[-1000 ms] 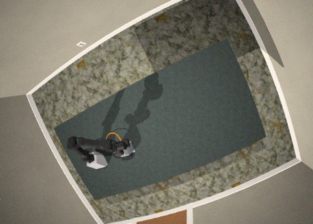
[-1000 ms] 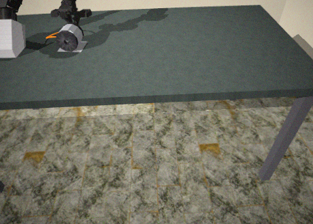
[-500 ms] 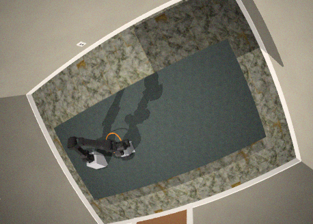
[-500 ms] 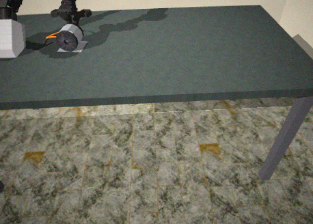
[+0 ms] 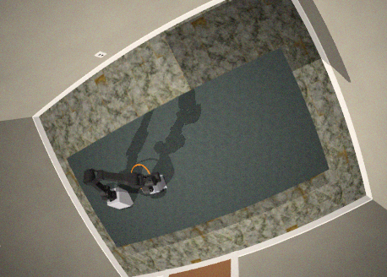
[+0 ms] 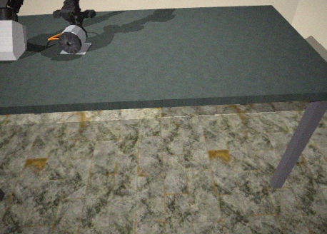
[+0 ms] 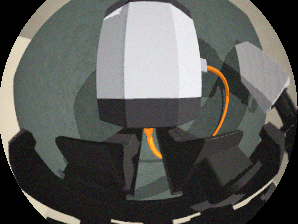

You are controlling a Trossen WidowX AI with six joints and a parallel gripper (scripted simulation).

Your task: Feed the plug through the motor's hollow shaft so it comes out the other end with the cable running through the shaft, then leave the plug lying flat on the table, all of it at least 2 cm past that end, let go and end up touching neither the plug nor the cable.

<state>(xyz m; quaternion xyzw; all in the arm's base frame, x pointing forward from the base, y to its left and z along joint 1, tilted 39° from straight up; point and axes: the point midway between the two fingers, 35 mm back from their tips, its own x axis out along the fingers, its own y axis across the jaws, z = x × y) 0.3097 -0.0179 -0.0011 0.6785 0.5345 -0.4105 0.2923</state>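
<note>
Right now the grey plug is 20 mm to the right of my hand and 30 mm below it.
</note>
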